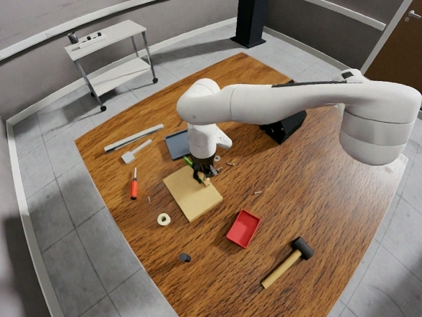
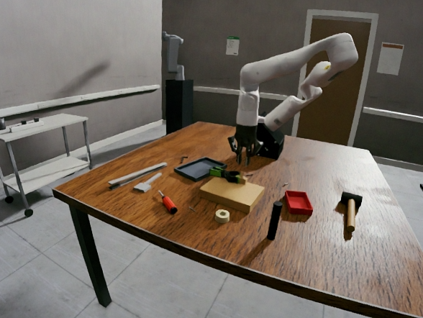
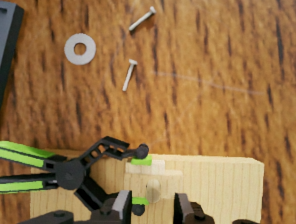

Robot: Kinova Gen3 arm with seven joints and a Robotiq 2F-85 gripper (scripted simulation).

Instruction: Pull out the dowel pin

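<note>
Now: the pale dowel pin 70 mm below my hand. Round my hand: wooden block (80 mm below); bench board (60 mm ahead, 10 mm to the right, 100 mm below); red bin (10 mm ahead, 230 mm to the left, 120 mm below).
</note>
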